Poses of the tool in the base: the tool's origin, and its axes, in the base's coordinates. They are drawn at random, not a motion.
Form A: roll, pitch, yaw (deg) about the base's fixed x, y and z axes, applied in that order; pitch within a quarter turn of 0, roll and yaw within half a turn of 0; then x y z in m.
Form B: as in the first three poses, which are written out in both.
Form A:
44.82, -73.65, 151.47, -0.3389, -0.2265, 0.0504
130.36, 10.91, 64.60, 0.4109, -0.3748, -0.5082
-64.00, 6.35, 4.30, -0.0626, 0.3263, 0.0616
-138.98, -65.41, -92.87, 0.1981, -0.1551, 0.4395
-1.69, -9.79, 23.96, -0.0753, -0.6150, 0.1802
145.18, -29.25, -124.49, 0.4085, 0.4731, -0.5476
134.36, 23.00, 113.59, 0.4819, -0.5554, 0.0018
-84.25, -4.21, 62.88, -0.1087, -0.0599, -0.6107
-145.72, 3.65, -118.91, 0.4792, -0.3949, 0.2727
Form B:
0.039, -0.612, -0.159, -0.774, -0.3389, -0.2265, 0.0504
0.399, 0.742, 0.517, 0.150, 0.4109, -0.3748, -0.5082
0.845, -0.530, 0.027, 0.061, -0.0626, 0.3263, 0.0616
0.164, 0.680, -0.441, 0.562, 0.1981, -0.1551, 0.4395
0.975, 0.003, -0.087, 0.206, -0.0753, -0.6150, 0.1802
0.348, 0.363, -0.852, -0.144, 0.4085, 0.4731, -0.5476
0.362, 0.430, 0.798, 0.217, 0.4819, -0.5554, 0.0018
0.645, -0.558, -0.373, 0.366, -0.1087, -0.0599, -0.6107
0.176, -0.477, 0.827, -0.238, 0.4792, -0.3949, 0.2727

